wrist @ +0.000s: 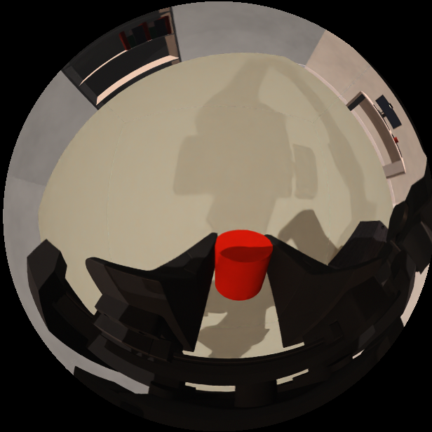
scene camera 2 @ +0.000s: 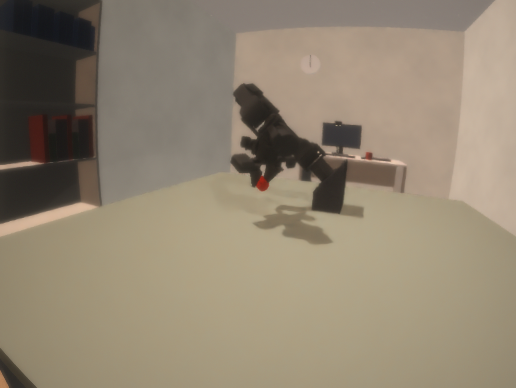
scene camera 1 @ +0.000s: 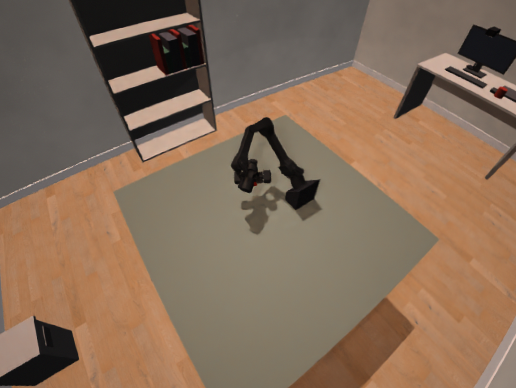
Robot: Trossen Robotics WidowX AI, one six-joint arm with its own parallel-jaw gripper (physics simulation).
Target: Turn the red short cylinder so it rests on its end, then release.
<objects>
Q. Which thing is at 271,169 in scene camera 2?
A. My gripper.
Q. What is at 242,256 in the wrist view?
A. A red short cylinder.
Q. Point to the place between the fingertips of my gripper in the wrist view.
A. At 240,239
</objects>
